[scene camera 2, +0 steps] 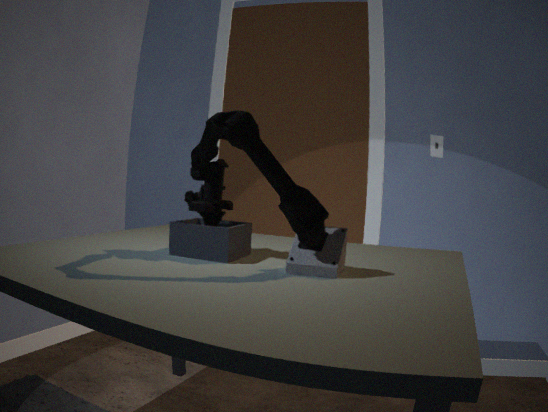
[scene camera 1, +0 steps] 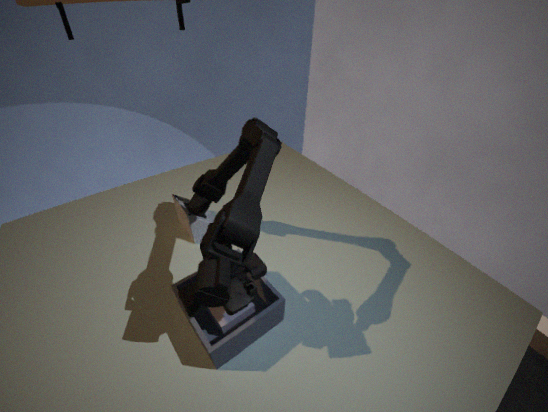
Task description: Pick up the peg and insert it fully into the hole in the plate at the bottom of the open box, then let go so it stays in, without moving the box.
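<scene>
The open grey box (scene camera 1: 252,334) (scene camera 2: 197,244) stands upright on the table. In scene camera 1 a pale part of the plate (scene camera 1: 239,319) shows at the bottom of the box, beneath my gripper. My gripper (scene camera 1: 226,306) (scene camera 2: 212,220) points down over the box, with its lower end inside the walls. It is shut on the peg. The peg itself is hidden by the gripper and the box walls, and so is the hole. I cannot tell how the peg's lower end sits relative to the hole.
The arm's base block (scene camera 1: 184,220) (scene camera 2: 312,270) stands on the table (scene camera 1: 90,260) (scene camera 2: 390,310), to one side of the box. The box walls surround my gripper's lower end closely. The arm arches between base and box. The table's dark edge (scene camera 2: 250,359) shows in scene camera 2.
</scene>
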